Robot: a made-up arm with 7 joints. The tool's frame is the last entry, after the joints. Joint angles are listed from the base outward.
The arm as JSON. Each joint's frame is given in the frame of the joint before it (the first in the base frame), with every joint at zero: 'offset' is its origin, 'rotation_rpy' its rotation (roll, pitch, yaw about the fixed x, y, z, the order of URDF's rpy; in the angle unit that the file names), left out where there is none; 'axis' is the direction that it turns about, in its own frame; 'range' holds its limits. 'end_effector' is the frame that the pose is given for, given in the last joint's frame.
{
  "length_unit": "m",
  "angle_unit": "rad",
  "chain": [
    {
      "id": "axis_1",
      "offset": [
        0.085,
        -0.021,
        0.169
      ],
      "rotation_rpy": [
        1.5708,
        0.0,
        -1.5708
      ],
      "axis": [
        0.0,
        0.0,
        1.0
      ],
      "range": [
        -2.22,
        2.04
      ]
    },
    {
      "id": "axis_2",
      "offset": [
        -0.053,
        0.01,
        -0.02
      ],
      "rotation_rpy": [
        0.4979,
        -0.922,
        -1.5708
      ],
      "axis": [
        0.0,
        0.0,
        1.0
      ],
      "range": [
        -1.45,
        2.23
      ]
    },
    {
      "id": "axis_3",
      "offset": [
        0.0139,
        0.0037,
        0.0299
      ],
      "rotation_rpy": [
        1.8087,
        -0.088,
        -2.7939
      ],
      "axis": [
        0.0,
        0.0,
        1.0
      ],
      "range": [
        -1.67,
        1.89
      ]
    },
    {
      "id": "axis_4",
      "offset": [
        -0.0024,
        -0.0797,
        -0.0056
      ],
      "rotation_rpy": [
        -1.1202,
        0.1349,
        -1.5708
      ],
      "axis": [
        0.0,
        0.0,
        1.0
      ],
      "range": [
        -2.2,
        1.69
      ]
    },
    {
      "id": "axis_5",
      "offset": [
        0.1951,
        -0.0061,
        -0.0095
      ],
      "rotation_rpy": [
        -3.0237,
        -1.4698,
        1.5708
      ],
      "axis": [
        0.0,
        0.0,
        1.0
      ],
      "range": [
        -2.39,
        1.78
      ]
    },
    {
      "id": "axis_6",
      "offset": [
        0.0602,
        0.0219,
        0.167
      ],
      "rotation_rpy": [
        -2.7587,
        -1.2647,
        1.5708
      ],
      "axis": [
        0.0,
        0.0,
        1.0
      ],
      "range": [
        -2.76,
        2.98
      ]
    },
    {
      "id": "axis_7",
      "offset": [
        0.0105,
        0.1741,
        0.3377
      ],
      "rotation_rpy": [
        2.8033,
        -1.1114,
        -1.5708
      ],
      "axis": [
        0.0,
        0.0,
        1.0
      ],
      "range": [
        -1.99,
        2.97
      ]
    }
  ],
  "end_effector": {
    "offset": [
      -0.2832,
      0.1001,
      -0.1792
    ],
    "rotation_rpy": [
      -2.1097,
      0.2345,
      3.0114
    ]
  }
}
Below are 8 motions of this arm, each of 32 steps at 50 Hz.
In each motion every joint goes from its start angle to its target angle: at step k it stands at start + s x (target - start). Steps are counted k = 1, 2, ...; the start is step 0. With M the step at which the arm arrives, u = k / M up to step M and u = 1 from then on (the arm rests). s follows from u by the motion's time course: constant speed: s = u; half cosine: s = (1 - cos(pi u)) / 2; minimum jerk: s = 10 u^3 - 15 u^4 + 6 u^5.
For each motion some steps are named. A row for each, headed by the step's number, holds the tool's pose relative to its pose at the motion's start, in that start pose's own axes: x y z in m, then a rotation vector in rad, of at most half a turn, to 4 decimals.
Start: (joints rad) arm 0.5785 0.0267 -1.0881 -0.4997 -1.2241 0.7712 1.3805
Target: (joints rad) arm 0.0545 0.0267 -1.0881 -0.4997 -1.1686 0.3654 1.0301
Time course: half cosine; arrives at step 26
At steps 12, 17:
12: 0.0735 -0.0678 -0.0423 0.2732 0.2304 0.0227
17: 0.1202 -0.1010 -0.0841 0.4547 0.3921 0.0447

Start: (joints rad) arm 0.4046 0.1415 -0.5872 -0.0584 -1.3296 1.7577 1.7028
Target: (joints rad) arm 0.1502 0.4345 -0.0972 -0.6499 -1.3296 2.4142 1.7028
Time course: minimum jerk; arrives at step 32
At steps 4, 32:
4: 0.0006 0.0012 -0.0005 0.0022 0.0060 0.0055
32: 0.0144 0.0655 0.0097 0.2118 0.3741 0.4799

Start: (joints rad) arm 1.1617 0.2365 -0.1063 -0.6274 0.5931 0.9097 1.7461
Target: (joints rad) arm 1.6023 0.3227 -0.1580 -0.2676 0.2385 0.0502 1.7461
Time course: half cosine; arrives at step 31
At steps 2, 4, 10, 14, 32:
2: 0.0030 -0.0008 -0.0016 -0.0046 0.0024 -0.0081
4: 0.0117 -0.0035 -0.0064 -0.0183 0.0093 -0.0322
10: 0.0619 -0.0280 -0.0336 -0.1073 0.0440 -0.1905
14: 0.1000 -0.0626 -0.0520 -0.1934 0.0620 -0.3486
32: 0.1434 -0.2059 -0.0427 -0.4385 0.0284 -0.8503

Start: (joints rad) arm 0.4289 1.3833 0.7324 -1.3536 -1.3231 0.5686 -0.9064
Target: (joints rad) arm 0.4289 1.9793 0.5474 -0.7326 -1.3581 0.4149 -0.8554
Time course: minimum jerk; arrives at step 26
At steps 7, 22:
7: -0.0553 0.0125 0.0037 0.0230 0.0789 0.0883
22: -0.4028 -0.0478 0.1266 0.1464 0.5535 0.7234

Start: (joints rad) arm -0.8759 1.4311 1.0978 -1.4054 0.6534 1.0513 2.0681
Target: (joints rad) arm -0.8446 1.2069 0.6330 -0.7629 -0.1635 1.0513 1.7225
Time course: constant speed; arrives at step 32
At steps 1, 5, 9, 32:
1: 0.0049 0.0043 -0.0132 -0.0135 0.0257 0.0061
5: 0.0217 0.0165 -0.0670 -0.0621 0.1308 0.0269
9: 0.0335 0.0211 -0.1209 -0.1011 0.2390 0.0426
32: -0.0065 -0.0260 -0.3854 -0.1263 0.8891 0.1018

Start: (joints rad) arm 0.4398 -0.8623 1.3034 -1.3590 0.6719 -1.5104 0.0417
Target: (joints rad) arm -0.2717 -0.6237 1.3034 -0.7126 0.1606 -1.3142 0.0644
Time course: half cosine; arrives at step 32
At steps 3, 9, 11, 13, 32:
3: 0.0030 0.0009 0.0037 0.0014 -0.0035 -0.0043
9: 0.0299 0.0038 0.0308 0.0122 -0.0230 -0.0440
11: 0.0461 0.0028 0.0434 0.0175 -0.0279 -0.0691
13: 0.0662 -0.0005 0.0561 0.0229 -0.0291 -0.1005
32: 0.2482 -0.0909 0.0670 0.0173 0.1058 -0.4027

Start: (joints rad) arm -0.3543 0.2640 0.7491 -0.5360 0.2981 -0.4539 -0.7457
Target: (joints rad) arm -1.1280 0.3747 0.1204 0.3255 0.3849 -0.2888 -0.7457
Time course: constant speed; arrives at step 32
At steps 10, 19, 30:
10: -0.1531 0.0050 0.1692 0.2811 0.1265 0.2347
19: -0.2502 -0.0784 0.3419 0.5600 0.2448 0.4323
30: -0.2915 -0.2809 0.5277 0.9285 0.3872 0.6550

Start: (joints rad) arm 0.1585 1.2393 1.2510 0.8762 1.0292 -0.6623 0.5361
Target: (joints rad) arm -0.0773 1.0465 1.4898 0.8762 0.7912 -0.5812 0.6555
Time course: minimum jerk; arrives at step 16
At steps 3, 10, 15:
3: 0.0014 0.0015 -0.0106 -0.0308 -0.0265 -0.0085
10: 0.0453 -0.0052 -0.1445 -0.4416 -0.4031 -0.1354
15: 0.0735 -0.0205 -0.1877 -0.5985 -0.5601 -0.1909

